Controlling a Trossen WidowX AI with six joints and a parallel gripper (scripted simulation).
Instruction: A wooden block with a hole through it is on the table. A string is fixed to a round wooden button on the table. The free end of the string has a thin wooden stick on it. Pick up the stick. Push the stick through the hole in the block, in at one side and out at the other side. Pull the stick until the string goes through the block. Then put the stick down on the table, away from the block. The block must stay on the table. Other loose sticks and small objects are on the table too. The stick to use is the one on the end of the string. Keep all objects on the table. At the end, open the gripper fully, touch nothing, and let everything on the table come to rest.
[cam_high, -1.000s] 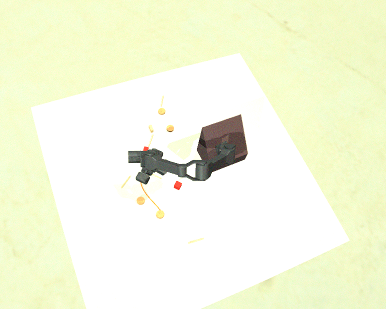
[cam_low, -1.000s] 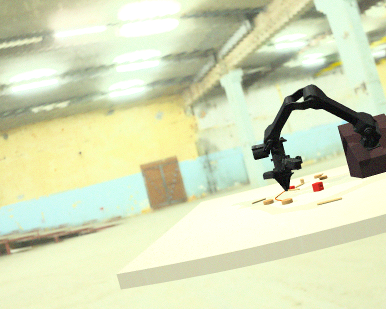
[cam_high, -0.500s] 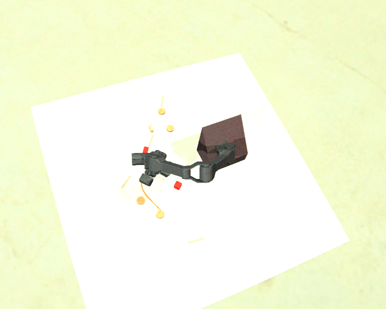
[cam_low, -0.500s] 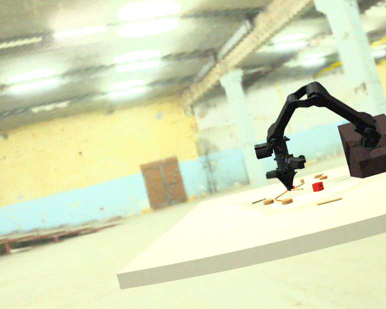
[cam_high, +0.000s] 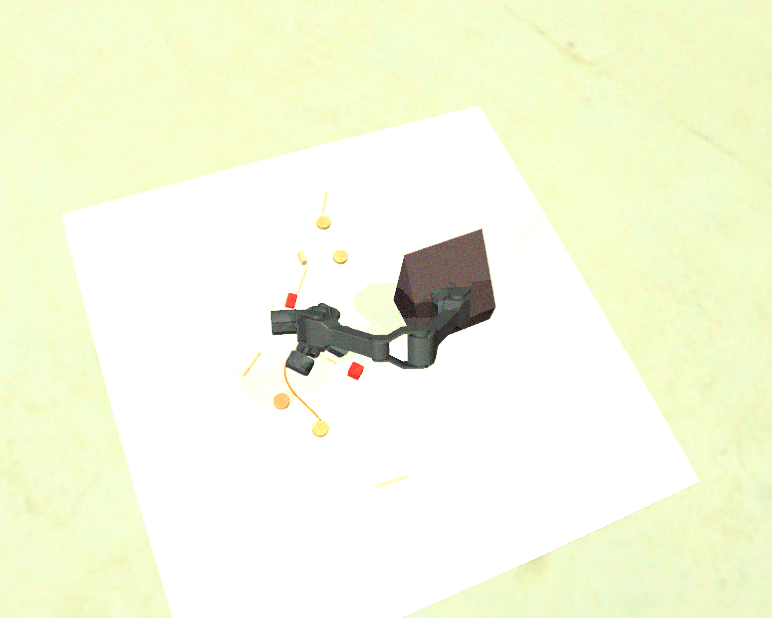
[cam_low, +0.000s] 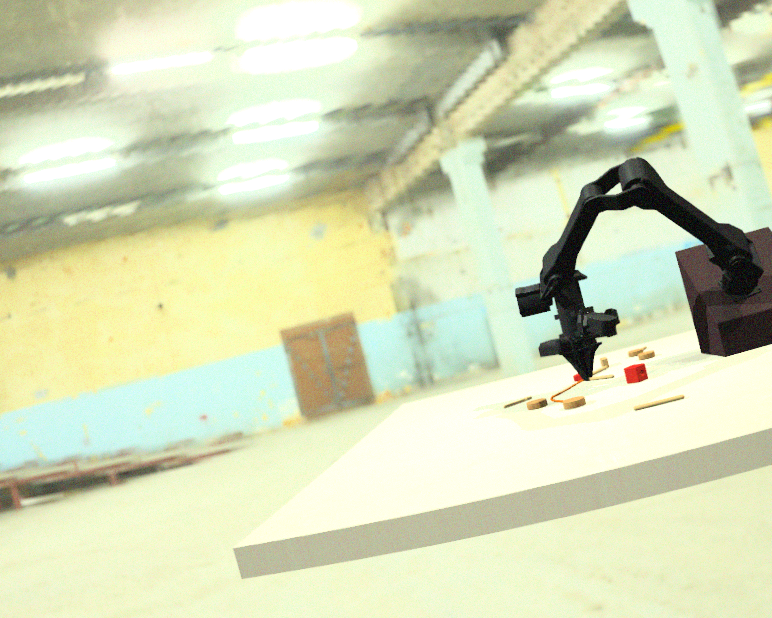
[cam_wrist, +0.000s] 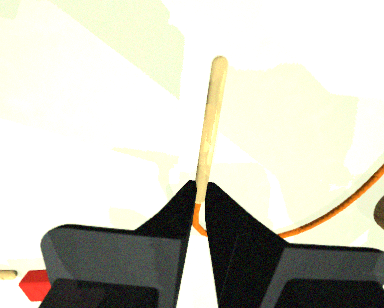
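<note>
Right now the red block is 90 mm to the left of my gripper tip and 70 mm behind it. Also, from my gripper tip: thin wooden stick 10 mm to the left, 10 mm behind; then small pale block 260 mm to the right, 110 mm behind; then round wooden button 180 mm to the left, 80 mm ahead, 10 mm below.
</note>
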